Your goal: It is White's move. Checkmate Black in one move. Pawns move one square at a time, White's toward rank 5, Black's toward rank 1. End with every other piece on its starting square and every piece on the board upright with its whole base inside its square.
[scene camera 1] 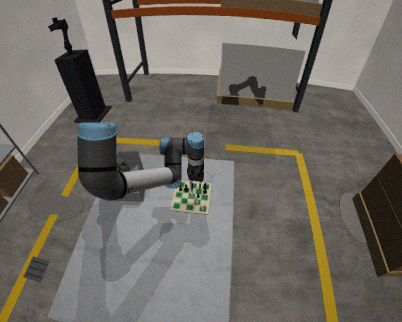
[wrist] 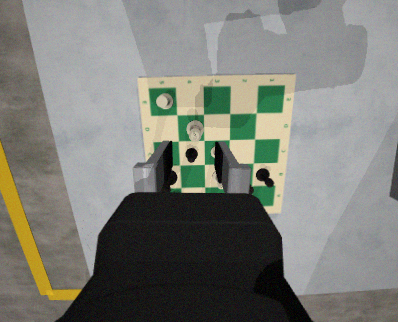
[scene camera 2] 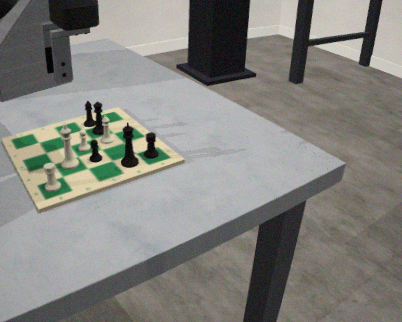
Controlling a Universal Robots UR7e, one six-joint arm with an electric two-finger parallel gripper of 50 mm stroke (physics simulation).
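Places are measured from the arm's base along level axes (x right, y back, z down), in millimetres.
Pixels of known places: gripper, fingertip midpoint: (scene camera 1: 195,188) (wrist: 193,153) (scene camera 2: 59,75).
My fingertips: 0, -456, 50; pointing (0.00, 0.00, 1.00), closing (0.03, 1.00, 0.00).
Behind a point stands the place of what it marks, as x, y, z.
The board (scene camera 1: 173,211) (scene camera 2: 85,193) @(3, -532, 185) (wrist: 289,110) @(34, -320, 184) lies flat on the table. My gripper (wrist: 193,153) @(0, -456, 50) is open and empty, raised above the board; its fingers also show at upper left in scene camera 2. A tall white piece (scene camera 2: 67,152) @(3, -460, 161) (wrist: 195,130) @(7, -455, 129) stands upright on D4. A white rook (scene camera 2: 51,178) @(39, -504, 167) (wrist: 164,101) @(39, -495, 151) is on E5, a white pawn (scene camera 2: 83,142) @(-31, -425, 171) on C3, another white piece (scene camera 2: 106,132) @(-70, -419, 167) on B3. A black pawn (scene camera 2: 95,152) @(-37, -463, 170) (wrist: 191,154) @(-32, -459, 162) is on C4, the black king (scene camera 2: 129,147) @(-76, -498, 156) on B5, a black rook (scene camera 2: 151,146) @(-112, -493, 167) on A5.
A tall black piece (scene camera 2: 98,120) @(-70, -384, 161) appears on B2, and a slimmer black piece (scene camera 2: 89,115) @(-66, -350, 165) (wrist: 262,174) @(-62, -350, 173) stands on B1. The board lies near the corner of the grey table (scene camera 1: 150,285) @(508, -334, 189) (scene camera 2: 225,190) @(-163, -608, 190). A black pedestal (scene camera 1: 82,82) (scene camera 2: 217,40) stands on the floor beyond.
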